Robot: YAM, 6 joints.
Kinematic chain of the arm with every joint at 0, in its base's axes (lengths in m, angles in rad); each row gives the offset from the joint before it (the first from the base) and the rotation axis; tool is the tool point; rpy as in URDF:
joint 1: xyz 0 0 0.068 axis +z
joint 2: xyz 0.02 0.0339 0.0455 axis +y
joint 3: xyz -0.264 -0.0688 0 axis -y
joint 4: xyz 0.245 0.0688 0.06 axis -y
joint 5: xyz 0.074 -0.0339 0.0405 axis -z
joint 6: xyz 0.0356 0 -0.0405 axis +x
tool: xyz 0 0 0 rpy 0 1.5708 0
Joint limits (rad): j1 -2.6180..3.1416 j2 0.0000..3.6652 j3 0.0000..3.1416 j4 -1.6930..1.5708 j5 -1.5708..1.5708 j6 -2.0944..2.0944
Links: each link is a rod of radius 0.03 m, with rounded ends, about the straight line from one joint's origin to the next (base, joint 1, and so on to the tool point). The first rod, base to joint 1, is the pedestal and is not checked.
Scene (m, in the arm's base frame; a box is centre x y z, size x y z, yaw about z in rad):
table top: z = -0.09
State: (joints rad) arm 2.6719 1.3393 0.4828 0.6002 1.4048 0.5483
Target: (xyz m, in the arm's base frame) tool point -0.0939 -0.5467 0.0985
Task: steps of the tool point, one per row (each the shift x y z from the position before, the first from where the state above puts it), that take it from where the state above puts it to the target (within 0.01 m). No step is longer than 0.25 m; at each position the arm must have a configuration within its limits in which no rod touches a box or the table.
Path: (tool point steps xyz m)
1: 0.0251 0.0319 0.1311
2: 0.0766 -0.0206 0.1277
3: 0.0973 -0.0890 0.0930
4: 0.0794 -0.1491 0.0336
5: 0.0302 -0.1778 -0.0380
6: -0.0303 -0.1616 -0.1075
7: -0.0779 -0.1030 -0.1602
8: -0.0939 -0.0186 -0.1856

